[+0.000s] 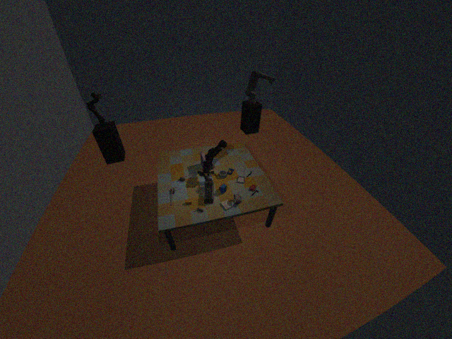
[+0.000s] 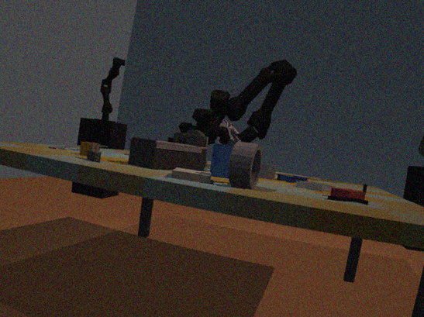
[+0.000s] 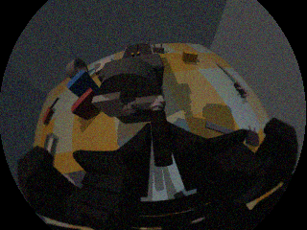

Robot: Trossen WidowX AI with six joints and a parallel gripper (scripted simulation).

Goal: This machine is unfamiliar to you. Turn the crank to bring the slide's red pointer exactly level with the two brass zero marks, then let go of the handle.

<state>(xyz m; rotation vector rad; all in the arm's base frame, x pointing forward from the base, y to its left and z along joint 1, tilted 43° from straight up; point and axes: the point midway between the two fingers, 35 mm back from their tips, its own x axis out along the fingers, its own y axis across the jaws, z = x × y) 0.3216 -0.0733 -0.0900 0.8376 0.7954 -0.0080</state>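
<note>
The red pointer is 120 mm ahead of my gripper tip, 20 mm above it and 10 mm to the right of it. From my gripper tip the other things lie so: blue block 180 mm ahead, 140 mm to the left, 20 mm below; yellow block 260 mm to the right, 220 mm ahead, 50 mm below; dark crank handle 20 mm behind, 20 mm above.
</note>
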